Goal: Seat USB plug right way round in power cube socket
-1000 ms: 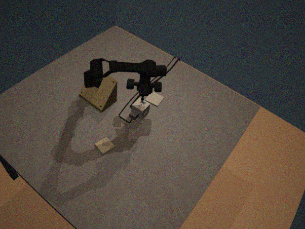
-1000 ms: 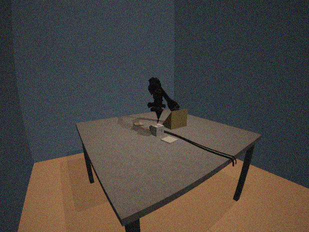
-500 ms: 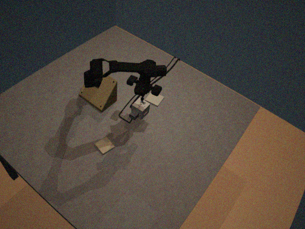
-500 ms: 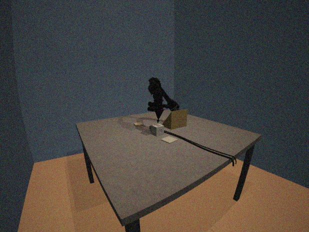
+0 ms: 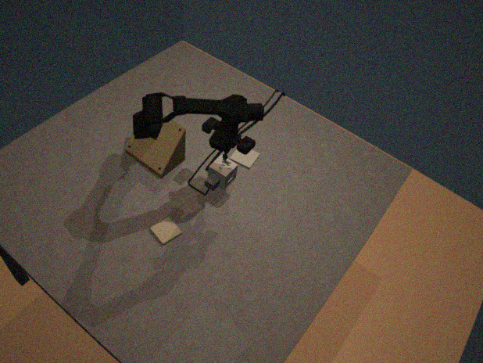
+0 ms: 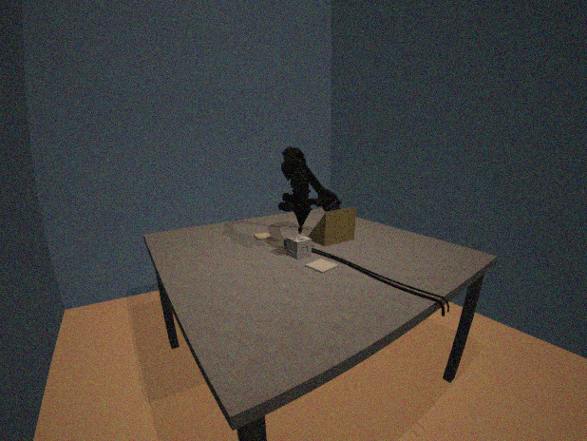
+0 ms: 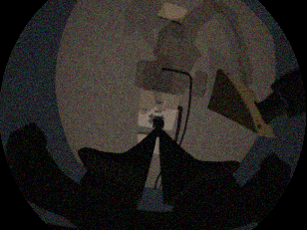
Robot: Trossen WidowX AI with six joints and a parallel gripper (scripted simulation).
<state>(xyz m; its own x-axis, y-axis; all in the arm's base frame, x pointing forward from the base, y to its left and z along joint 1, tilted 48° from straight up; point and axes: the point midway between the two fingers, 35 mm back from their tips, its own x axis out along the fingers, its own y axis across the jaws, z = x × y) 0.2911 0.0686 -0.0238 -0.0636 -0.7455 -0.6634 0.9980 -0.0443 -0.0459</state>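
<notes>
Right now my gripper tip is 20 mm above the USB plug. The rest, counted from my gripper tip: flat white pad (10 mm ahead, 140 mm to the left, 130 mm below).
</notes>
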